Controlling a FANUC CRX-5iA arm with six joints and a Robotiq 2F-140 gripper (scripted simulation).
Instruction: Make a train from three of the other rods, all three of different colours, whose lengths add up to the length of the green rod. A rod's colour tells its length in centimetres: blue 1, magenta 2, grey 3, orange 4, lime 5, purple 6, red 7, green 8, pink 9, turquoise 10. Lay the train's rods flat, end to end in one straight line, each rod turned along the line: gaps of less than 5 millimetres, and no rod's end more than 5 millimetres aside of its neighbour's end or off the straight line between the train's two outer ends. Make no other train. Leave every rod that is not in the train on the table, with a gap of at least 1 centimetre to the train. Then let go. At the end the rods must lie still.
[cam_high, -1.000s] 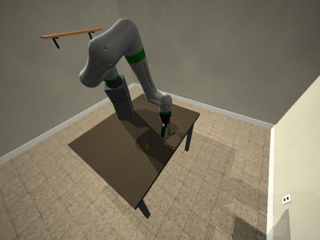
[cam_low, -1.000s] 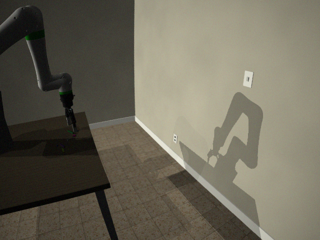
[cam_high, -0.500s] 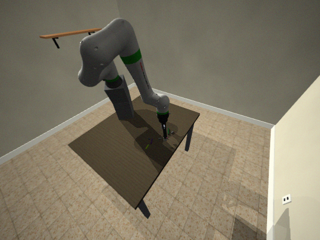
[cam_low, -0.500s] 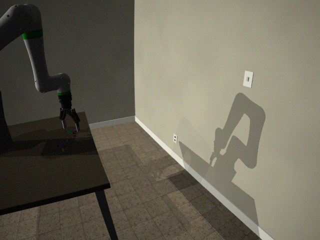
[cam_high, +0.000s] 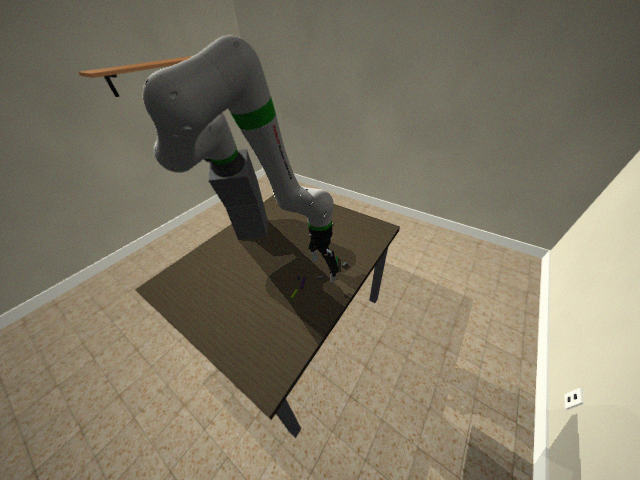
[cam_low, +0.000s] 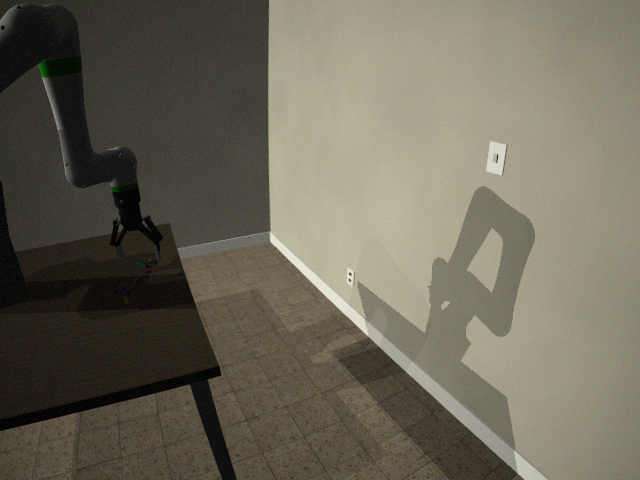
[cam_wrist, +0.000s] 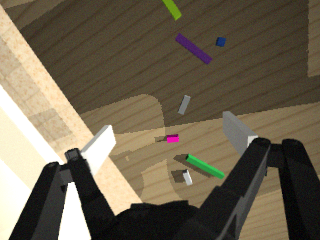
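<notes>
The blue rod is 11 cm behind my hand, 7 cm to the right of it and 8 cm below it. Also, from my hand: magenta rod 1 cm ahead, 5 cm to the left, 8 cm below; green rod 2 cm behind, 13 cm to the left, 8 cm below; purple rod 7 cm behind, 7 cm to the right, 8 cm below.
</notes>
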